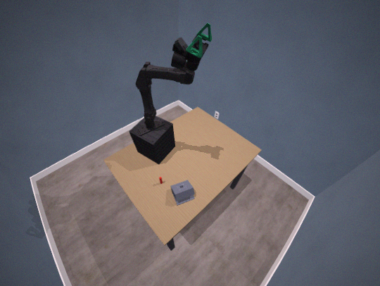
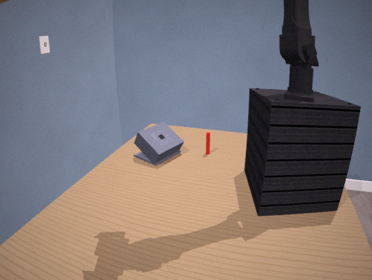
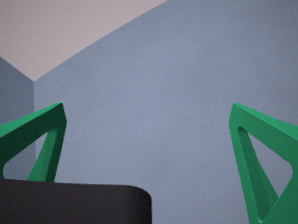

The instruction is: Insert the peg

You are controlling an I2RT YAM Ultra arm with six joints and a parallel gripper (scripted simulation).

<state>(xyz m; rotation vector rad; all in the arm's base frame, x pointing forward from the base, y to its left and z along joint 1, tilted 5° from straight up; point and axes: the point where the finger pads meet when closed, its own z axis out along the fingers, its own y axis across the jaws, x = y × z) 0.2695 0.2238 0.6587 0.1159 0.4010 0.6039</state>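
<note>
The red peg lies 10 mm ahead of my hand, 270 mm to the right of it and 900 mm below it.
</note>
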